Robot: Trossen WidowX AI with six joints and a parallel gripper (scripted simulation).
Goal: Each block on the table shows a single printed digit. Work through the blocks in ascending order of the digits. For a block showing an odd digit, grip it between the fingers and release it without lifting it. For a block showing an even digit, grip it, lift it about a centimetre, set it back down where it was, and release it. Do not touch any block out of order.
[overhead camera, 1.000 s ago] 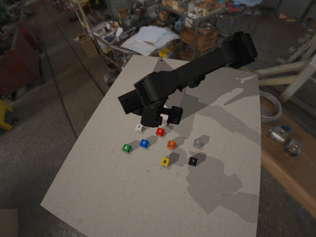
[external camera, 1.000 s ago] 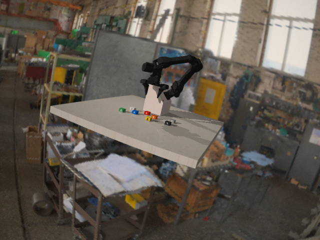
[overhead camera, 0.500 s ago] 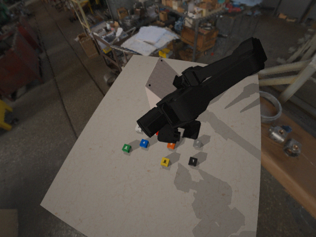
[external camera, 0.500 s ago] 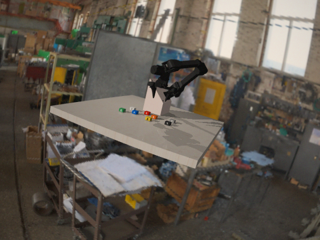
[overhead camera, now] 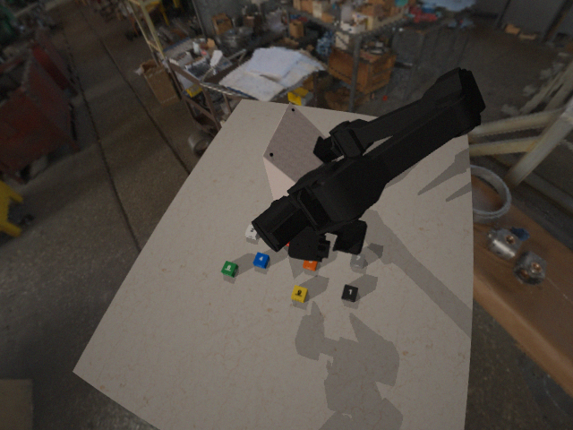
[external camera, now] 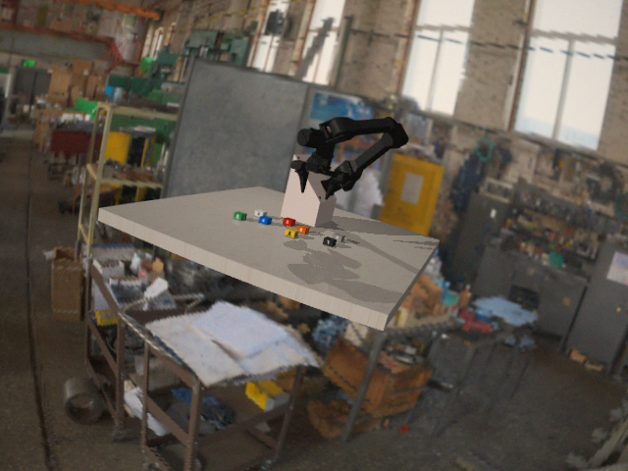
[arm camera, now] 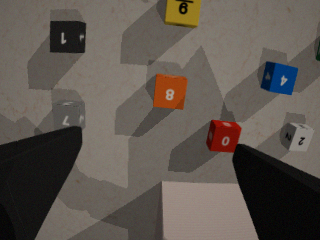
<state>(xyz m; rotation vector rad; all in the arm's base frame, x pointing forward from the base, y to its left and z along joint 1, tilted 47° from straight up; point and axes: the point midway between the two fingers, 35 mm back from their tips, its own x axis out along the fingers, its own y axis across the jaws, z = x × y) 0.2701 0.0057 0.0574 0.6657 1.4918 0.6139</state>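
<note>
My gripper tip is 50 mm past the red block, 80 mm to the left of it and 110 mm above it. From my gripper tip the other things lie so: grey block 30 mm behind, 100 mm to the left, 110 mm below; orange block 10 mm to the right, 110 mm below; yellow block 90 mm ahead, 20 mm to the right, 110 mm below.
</note>
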